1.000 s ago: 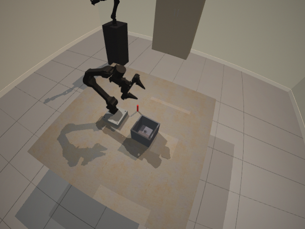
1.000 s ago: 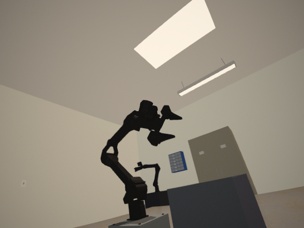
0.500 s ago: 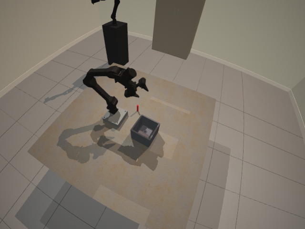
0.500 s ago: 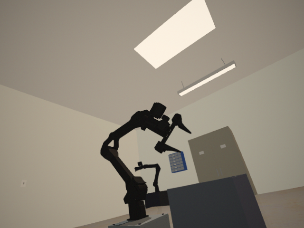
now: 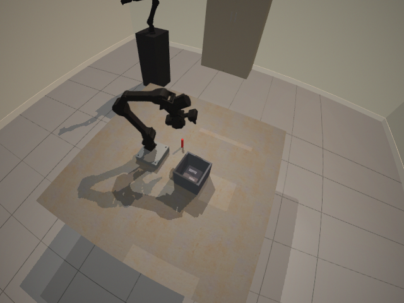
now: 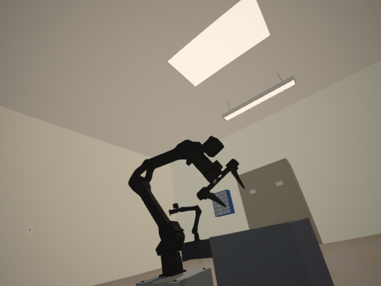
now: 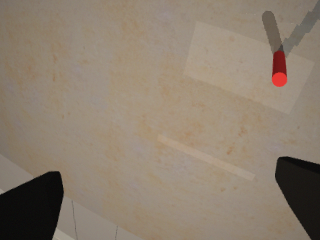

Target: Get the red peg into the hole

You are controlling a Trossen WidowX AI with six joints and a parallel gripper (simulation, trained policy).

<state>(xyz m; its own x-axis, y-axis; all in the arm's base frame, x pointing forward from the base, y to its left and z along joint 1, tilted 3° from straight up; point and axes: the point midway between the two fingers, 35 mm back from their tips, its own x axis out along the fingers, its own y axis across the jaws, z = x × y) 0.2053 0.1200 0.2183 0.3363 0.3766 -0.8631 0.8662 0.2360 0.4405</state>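
Now: the red peg 4 cm behind my gripper tip and 20 cm below it. Also, from my gripper tip: pale plate (13 cm ahead, 17 cm to the right, 20 cm below).
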